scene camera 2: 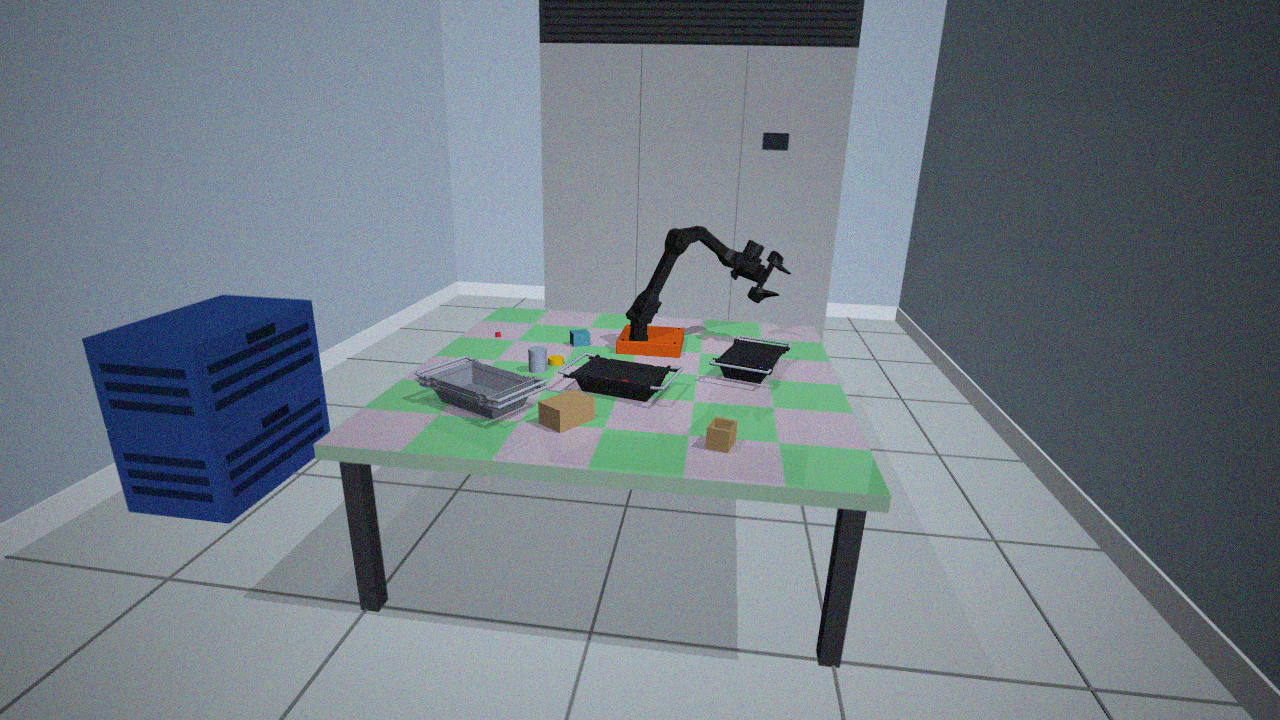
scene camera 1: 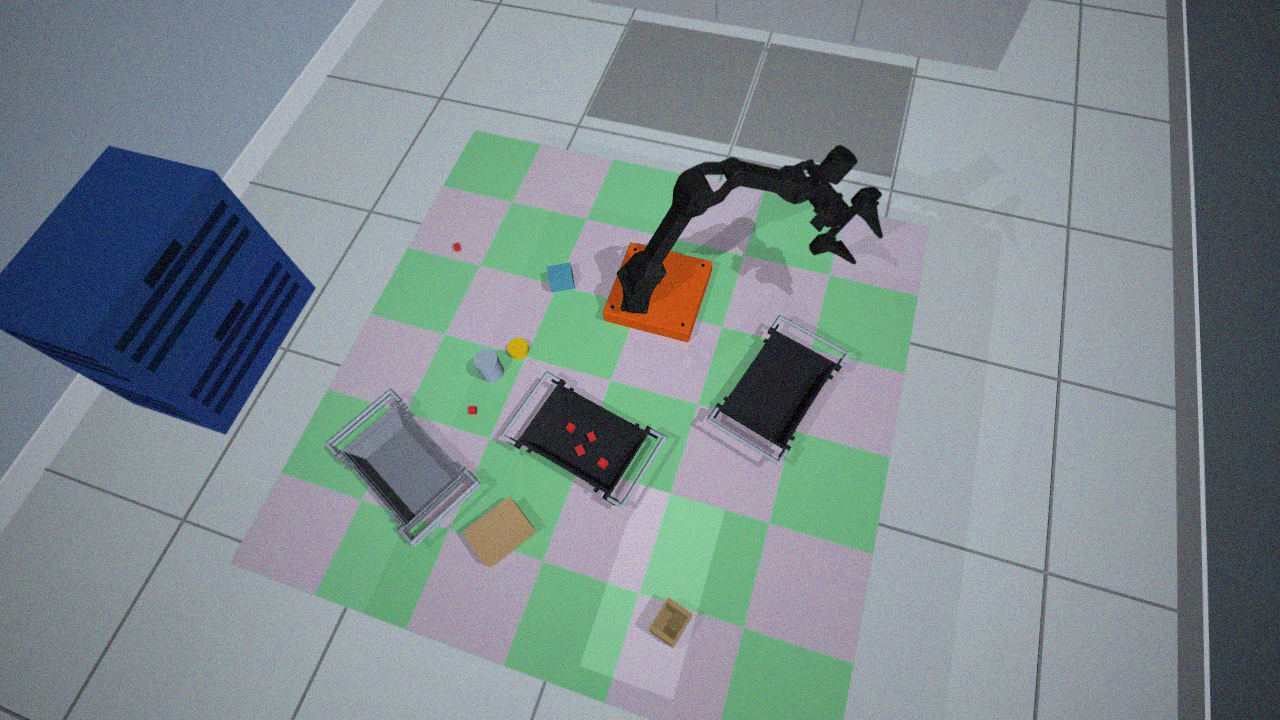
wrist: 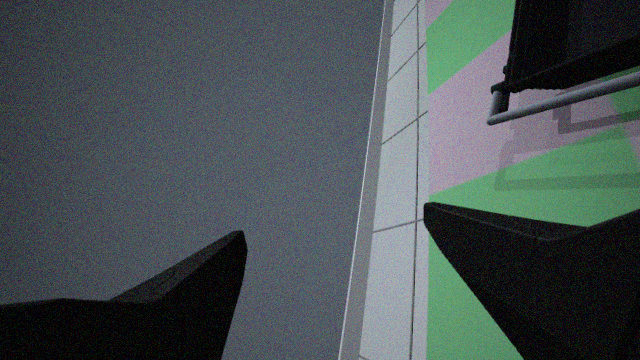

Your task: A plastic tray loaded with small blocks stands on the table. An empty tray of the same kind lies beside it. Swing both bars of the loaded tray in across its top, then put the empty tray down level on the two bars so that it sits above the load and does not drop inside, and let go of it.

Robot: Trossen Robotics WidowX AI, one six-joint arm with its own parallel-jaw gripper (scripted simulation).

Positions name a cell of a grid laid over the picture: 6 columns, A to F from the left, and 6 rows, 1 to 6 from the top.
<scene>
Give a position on a black tray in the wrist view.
At F1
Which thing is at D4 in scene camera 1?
A black tray.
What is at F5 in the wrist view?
My gripper.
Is my gripper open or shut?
Open.
</scene>
